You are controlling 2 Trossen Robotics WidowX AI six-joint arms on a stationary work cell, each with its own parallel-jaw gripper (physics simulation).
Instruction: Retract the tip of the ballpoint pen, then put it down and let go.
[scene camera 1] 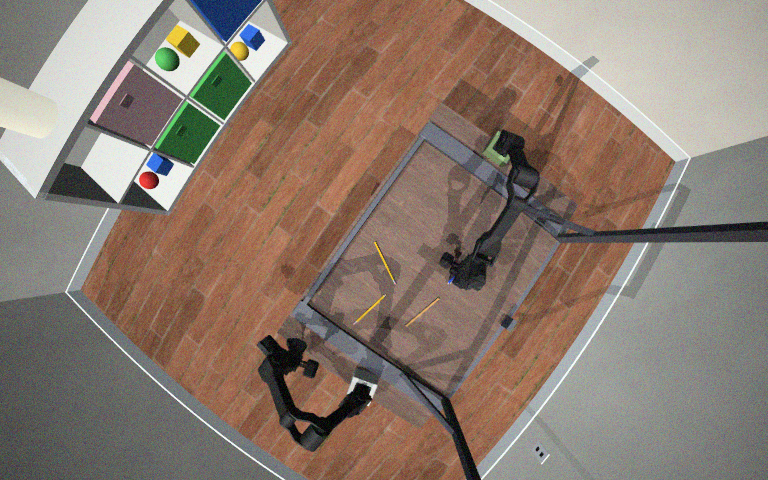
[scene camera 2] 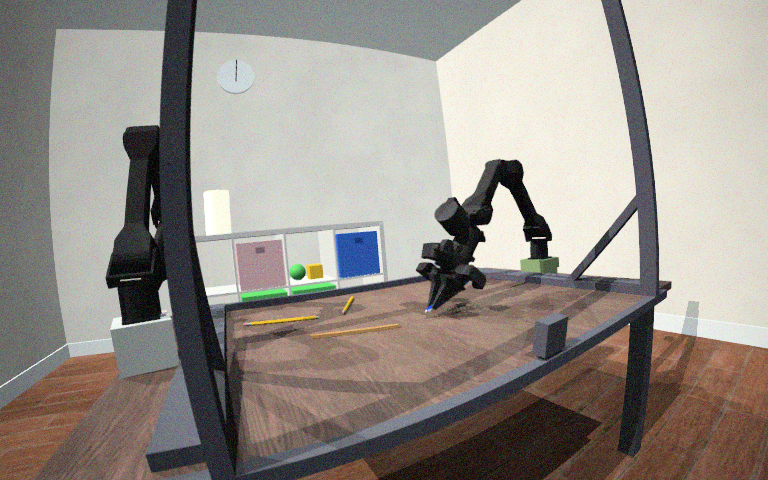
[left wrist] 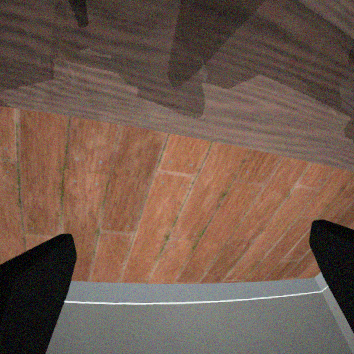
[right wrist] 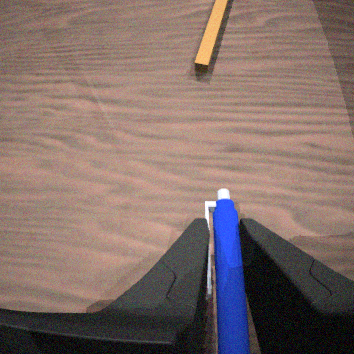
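Where they show: left gripper, fingertip midpoint: [scene camera 1: 301, 361] [left wrist: 193, 240]; right gripper, fingertip midpoint: [scene camera 1: 450, 280] [scene camera 2: 431, 308] [right wrist: 221, 229]; left arm's base, link origin: [scene camera 1: 361, 391] [scene camera 2: 141, 318]; right arm's base, link origin: [scene camera 1: 502, 147] [scene camera 2: 539, 258].
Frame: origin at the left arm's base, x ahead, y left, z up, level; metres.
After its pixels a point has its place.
A blue ballpoint pen [scene camera 1: 450, 280] @[x 0.538, y -0.182, z -0.055 m] [scene camera 2: 429, 309] @[x 0.530, y -0.185, z -0.061 m] [right wrist: 230, 270] @[x 0.551, y -0.186, z -0.049 m] is held between the fingers of my right gripper [right wrist: 221, 229] @[x 0.537, y -0.184, z -0.060 m]. Its end with the white push button and white clip points out past the fingertips in the right wrist view. In scene camera 2 that end is low at the table top; whether it touches is too small to tell. The writing end is hidden, so the state of the tip does not show. My left gripper [left wrist: 193, 240] @[x 0.022, y 0.268, z -0.012 m] is open and empty, off the table at the lower left in scene camera 1.
On the table [scene camera 1: 351, 343] @[x 0.154, y 0.103, z -0.061 m] [scene camera 2: 385, 443] @[x 0.184, y -0.420, z -0.093 m] lie a yellow pencil [scene camera 1: 385, 262] @[x 0.515, y 0.087, z -0.075 m] [scene camera 2: 347, 305] @[x 0.499, y 0.072, z -0.075 m], another yellow pencil [scene camera 1: 369, 309] @[x 0.312, y 0.082, z -0.076 m] [scene camera 2: 281, 320] @[x 0.310, y 0.079, z -0.076 m] and an orange stick [scene camera 1: 421, 311] @[x 0.373, y -0.122, z -0.075 m] [scene camera 2: 355, 331] @[x 0.373, y -0.128, z -0.077 m] [right wrist: 211, 37] @[x 0.433, y -0.157, z -0.075 m]. A grey block [scene camera 1: 506, 321] @[x 0.455, y -0.470, z -0.055 m] [scene camera 2: 550, 336] @[x 0.431, y -0.489, z -0.045 m] stands on the table's edge. Dark frame posts [scene camera 2: 180, 169] @[x 0.041, y -0.381, z 0.176 m] rise at the sides.
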